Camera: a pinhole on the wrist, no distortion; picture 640 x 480 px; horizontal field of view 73.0 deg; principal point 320.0 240.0 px. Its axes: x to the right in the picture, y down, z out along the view. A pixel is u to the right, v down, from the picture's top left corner.
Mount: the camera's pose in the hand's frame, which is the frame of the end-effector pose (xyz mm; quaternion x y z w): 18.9 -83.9 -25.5 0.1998 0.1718 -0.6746 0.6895
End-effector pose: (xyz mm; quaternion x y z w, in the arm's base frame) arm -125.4 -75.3 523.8 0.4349 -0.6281 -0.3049 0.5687
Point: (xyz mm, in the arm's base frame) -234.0 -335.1 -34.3
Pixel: 593 209
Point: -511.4 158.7 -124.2
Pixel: outside the picture
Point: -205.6 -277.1 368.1
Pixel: 394 454
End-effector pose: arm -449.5 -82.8 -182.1 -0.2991 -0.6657 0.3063 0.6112
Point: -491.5 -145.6 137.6
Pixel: outside the picture
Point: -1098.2 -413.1 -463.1
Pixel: outside the picture
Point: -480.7 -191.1 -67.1
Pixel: 504 107
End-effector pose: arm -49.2 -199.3 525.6 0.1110 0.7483 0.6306 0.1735
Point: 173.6 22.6 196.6
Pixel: 315 154
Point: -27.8 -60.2 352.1
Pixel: 232 338
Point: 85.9 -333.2 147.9
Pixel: outside the picture
